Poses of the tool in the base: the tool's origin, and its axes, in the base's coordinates. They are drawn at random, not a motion.
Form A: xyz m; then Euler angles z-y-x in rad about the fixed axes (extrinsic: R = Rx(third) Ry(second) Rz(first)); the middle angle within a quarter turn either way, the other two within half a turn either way.
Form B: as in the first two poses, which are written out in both.
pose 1, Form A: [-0.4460 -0.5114 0.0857 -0.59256 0.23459 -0.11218]
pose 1, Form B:
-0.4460 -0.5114 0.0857
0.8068 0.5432 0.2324
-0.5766 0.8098 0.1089
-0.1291 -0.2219 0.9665

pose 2, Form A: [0.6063 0.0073 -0.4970 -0.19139 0.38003 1.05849]
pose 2, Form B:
0.6063 0.0073 -0.4970
0.9117 0.1767 0.3709
0.2242 0.5427 -0.8094
-0.3443 0.8211 0.4552

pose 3, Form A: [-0.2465 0.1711 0.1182 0.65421 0.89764 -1.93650]
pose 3, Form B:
-0.2465 0.1711 0.1182
0.4947 -0.3794 0.7819
-0.7970 0.1606 0.5822
-0.3464 -0.9112 -0.2230

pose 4, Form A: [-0.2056 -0.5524 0.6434 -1.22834 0.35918 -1.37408]
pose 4, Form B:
-0.2056 -0.5524 0.6434
0.3144 0.8818 0.3515
-0.2999 -0.2591 0.9181
0.9007 -0.3940 0.1830

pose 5, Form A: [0.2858 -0.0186 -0.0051 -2.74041 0.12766 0.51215]
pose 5, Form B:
0.2858 -0.0186 -0.0051
-0.9131 0.3873 0.1273
-0.3978 -0.7781 -0.4861
-0.0892 -0.4945 0.8646

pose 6, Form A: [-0.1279 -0.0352 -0.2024 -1.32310 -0.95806 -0.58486]
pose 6, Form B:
-0.1279 -0.0352 -0.2024
0.1410 0.5576 -0.8181
-0.6976 0.6423 0.3175
0.7025 0.5259 0.4795

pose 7, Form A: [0.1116 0.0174 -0.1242 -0.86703 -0.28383 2.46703]
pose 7, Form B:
0.1116 0.0174 -0.1242
0.6212 0.7319 -0.2800
0.4823 -0.6387 -0.5996
-0.6177 0.2374 -0.7497

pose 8, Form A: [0.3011 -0.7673 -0.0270 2.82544 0.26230 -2.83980]
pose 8, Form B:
0.3011 -0.7673 -0.0270
-0.9179 -0.3003 0.2593
-0.2236 0.9314 0.2871
-0.3277 0.2055 -0.9221

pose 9, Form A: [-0.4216 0.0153 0.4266 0.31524 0.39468 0.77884]
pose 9, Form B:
-0.4216 0.0153 0.4266
0.8776 -0.2862 0.3845
0.4775 0.5929 -0.6484
-0.0424 0.7527 0.6570

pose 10, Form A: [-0.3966 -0.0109 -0.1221 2.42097 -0.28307 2.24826]
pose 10, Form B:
-0.3966 -0.0109 -0.1221
-0.7215 -0.6336 -0.2793
-0.2501 0.6146 -0.7482
0.6457 -0.4699 -0.6019

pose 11, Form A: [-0.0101 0.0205 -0.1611 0.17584 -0.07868 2.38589]
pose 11, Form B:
-0.0101 0.0205 -0.1611
0.9815 -0.1744 -0.0786
-0.1804 -0.7071 -0.6837
0.0636 0.6852 -0.7255

